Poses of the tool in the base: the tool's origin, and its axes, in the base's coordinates. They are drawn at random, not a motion.
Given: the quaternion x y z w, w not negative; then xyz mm.
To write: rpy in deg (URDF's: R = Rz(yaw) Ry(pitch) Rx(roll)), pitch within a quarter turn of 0, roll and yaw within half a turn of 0; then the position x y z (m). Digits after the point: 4 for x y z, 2 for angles.
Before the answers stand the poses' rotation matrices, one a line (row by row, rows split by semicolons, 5 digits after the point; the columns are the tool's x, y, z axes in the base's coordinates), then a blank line. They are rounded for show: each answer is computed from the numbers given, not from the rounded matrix.
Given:
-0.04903 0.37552 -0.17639 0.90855 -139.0 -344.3 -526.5
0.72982 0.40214 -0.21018 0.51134 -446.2 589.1 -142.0
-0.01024 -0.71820 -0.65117 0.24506 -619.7 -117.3 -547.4
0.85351 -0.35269 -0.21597 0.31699 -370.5 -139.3 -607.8
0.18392 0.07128 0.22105 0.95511 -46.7 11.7 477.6
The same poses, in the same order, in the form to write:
0.65574 0.28370 0.69966; -0.35734 0.93296 -0.04338; -0.66506 -0.22157 0.71316
0.58821 0.80193 0.10447; 0.37203 -0.15363 -0.91542; -0.71805 0.57733 -0.38871
-0.87968 0.33386 -0.33867; -0.30444 0.15174 0.94037; 0.36534 0.93033 -0.03184
0.65793 -0.46513 -0.59227; -0.73897 -0.55025 -0.38877; -0.14507 0.69345 -0.70575
0.89211 -0.39603 0.21747; 0.44847 0.83462 -0.31981; -0.05485 0.38284 0.92219

-17.26 41.69 -28.59 -0.1390 -0.3443 -0.5265
123.95 45.89 32.31 -0.4462 0.5891 -0.1420
91.96 -21.43 -160.91 -0.6197 -0.1173 -0.5474
135.50 8.34 -48.32 -0.3705 -0.1393 -0.6078
22.55 3.14 26.69 -0.0467 0.0117 0.4776

